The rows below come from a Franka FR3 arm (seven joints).
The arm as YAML. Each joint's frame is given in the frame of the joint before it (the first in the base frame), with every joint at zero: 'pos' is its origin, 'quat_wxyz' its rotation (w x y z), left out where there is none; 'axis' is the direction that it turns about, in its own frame. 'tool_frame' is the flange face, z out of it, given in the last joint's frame.
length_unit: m
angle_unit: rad
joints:
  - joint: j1
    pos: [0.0, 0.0, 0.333]
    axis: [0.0, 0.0, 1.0]
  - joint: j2
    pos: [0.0, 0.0, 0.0]
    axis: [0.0, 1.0, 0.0]
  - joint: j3
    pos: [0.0, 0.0, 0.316]
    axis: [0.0, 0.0, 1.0]
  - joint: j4
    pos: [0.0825, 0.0, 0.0]
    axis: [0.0, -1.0, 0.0]
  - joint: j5
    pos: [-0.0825, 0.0, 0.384]
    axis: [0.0, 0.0, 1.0]
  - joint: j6
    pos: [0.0, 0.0, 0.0]
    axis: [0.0, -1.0, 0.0]
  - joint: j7
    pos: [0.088, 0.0, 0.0]
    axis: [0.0, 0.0, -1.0]
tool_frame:
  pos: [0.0, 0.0, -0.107]
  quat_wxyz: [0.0, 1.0, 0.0, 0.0]
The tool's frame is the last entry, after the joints.
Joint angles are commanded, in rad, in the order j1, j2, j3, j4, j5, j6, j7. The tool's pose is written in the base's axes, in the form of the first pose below.
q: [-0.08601 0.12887 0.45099 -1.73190 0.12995 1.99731 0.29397]
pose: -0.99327 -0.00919 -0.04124 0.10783 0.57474 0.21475 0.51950
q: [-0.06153 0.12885 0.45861 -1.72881 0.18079 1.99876 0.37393]
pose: -0.99042 0.02336 -0.02800 0.13317 0.56702 0.23579 0.52208
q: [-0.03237 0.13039 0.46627 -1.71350 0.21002 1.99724 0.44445]
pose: -0.98742 0.04455 -0.02015 0.15034 0.55922 0.25817 0.52937
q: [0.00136 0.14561 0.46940 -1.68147 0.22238 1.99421 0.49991]
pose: -0.98491 0.05560 -0.01537 0.16316 0.55522 0.27976 0.53689
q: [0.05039 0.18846 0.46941 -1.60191 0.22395 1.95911 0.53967]
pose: -0.98331 0.04962 -0.00497 0.17497 0.55423 0.30767 0.54890
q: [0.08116 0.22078 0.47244 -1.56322 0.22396 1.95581 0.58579]
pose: -0.98144 0.05712 0.00327 0.18304 0.55377 0.32666 0.54945
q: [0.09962 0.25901 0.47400 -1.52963 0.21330 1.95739 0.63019]
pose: -0.98000 0.07037 0.01054 0.18586 0.55893 0.33770 0.54386
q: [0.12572 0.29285 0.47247 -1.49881 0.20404 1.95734 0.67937]
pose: -0.97851 0.08364 0.01878 0.18754 0.56078 0.35155 0.53869
